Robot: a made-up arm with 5 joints.
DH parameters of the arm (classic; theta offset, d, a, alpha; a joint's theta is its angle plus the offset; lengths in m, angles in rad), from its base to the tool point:
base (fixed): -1.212 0 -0.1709 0
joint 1: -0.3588 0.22 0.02 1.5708
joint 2: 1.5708 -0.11 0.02 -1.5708
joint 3: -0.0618 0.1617 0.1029 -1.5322
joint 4: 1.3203 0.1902 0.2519 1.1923
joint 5: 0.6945 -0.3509 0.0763 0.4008
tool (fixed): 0.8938 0.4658 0 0
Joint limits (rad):
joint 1: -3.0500..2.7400
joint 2: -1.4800..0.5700
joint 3: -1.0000..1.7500
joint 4: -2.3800..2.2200
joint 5: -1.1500..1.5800
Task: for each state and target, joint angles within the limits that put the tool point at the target. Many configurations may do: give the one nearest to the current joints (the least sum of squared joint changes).
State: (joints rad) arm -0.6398 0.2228 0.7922 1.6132 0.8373
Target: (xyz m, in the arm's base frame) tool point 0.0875 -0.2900 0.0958
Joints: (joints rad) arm -0.7192 0.5533 0.2411 1.0933 1.0931
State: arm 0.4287 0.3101 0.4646 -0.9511 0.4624
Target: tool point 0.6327 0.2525 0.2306
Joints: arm 0.1177 0.3393 1.1669 -0.8602 0.6977
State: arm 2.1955 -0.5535 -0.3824 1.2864 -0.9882
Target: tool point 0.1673 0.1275 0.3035
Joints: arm 1.4553 -0.5765 -0.7950 0.4360 -0.9927
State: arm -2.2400 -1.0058 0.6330 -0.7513 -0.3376
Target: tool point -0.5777 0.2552 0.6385
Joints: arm -2.6091 -1.0540 0.3859 -1.1496 -0.0615
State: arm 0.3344 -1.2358 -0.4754 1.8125 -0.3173
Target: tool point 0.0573 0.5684 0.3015
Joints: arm 0.6381 -1.2294 -0.3396 2.1056 -0.1582
